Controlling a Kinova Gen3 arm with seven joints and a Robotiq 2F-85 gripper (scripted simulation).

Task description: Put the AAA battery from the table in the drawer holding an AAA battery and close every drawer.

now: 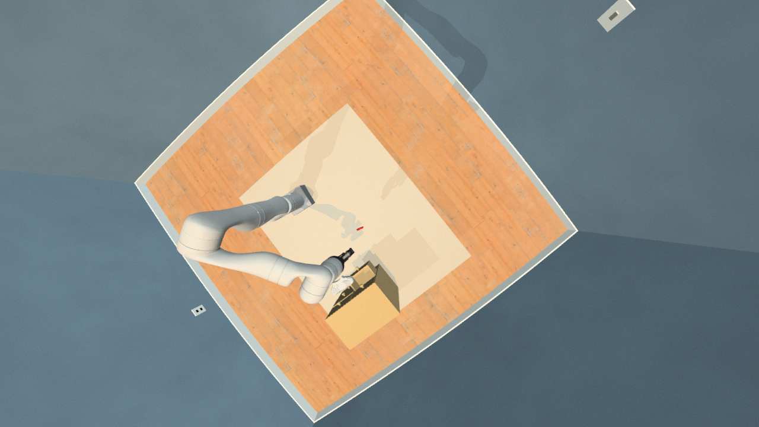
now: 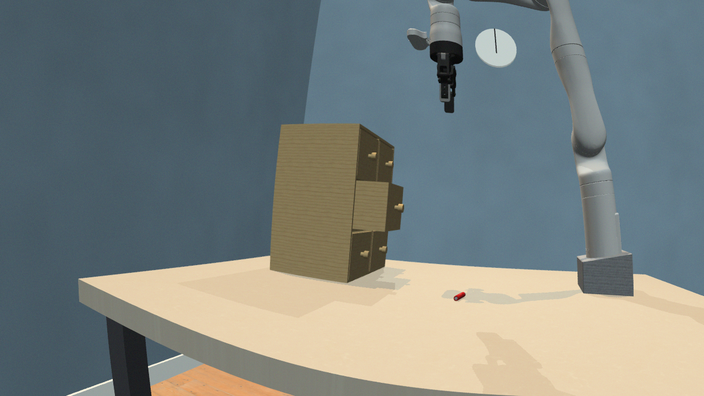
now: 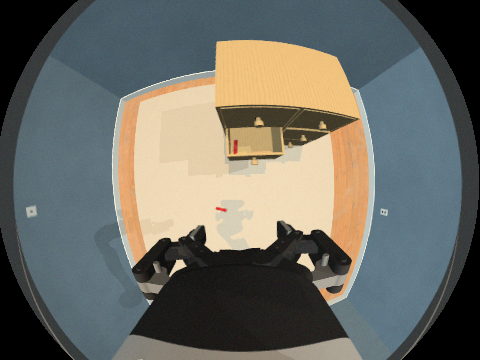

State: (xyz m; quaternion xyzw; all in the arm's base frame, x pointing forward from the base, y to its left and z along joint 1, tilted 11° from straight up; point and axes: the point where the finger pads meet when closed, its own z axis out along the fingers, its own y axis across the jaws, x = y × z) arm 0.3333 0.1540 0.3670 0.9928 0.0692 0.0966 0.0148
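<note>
Now: hand 70 mm past the red AAA battery, 70 mm to the right of it and 380 mm above it.
</note>
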